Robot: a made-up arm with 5 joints. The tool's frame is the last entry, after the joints.
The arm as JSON. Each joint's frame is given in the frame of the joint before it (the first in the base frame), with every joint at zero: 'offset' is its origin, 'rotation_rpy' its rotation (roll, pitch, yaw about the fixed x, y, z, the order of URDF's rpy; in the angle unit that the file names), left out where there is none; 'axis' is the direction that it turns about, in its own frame. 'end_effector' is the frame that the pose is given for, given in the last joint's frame.
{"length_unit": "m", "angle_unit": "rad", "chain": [
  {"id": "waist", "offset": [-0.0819, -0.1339, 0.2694], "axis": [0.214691, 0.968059, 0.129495]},
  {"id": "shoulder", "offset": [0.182, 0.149, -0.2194], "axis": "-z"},
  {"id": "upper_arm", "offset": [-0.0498, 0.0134, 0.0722], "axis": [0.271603, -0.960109, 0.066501]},
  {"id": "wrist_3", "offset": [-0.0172, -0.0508, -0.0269], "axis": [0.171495, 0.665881, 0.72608]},
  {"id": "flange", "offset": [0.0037, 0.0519, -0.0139], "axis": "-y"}
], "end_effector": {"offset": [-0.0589, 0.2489, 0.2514], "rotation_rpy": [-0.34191, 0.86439, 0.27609]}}
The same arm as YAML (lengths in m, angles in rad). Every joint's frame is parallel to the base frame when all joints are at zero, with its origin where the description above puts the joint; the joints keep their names.
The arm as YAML. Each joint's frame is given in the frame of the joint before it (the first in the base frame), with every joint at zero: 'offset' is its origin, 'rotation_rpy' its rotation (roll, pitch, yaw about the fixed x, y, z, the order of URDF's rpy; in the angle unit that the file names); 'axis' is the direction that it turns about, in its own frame. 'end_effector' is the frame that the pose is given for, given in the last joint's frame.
length_unit: m
angle_unit: rad
chain:
  - id: waist
    offset: [-0.0819, -0.1339, 0.2694]
    rotation_rpy: [0.0, 0.0, 0.0]
    axis: [0.214691, 0.968059, 0.129495]
  - id: shoulder
    offset: [0.182, 0.149, -0.2194]
    rotation_rpy: [0.0, 0.0, 0.0]
    axis: "-z"
  - id: upper_arm
    offset: [-0.0498, 0.0134, 0.0722]
    rotation_rpy: [0.0, 0.0, 0.0]
    axis: [0.271603, -0.960109, 0.066501]
  - id: wrist_3
    offset: [-0.0172, -0.0508, -0.0269]
    rotation_rpy: [0.0, 0.0, 0.0]
    axis: [0.171495, 0.665881, 0.72608]
  - id: flange
    offset: [0.0037, 0.0519, -0.0139]
    rotation_rpy: [0.0, 0.0, 0.0]
    axis: "-y"
end_effector:
  offset: [-0.0589, 0.2489, 0.2514]
  rotation_rpy: [-0.3419, 0.8644, 0.2761]

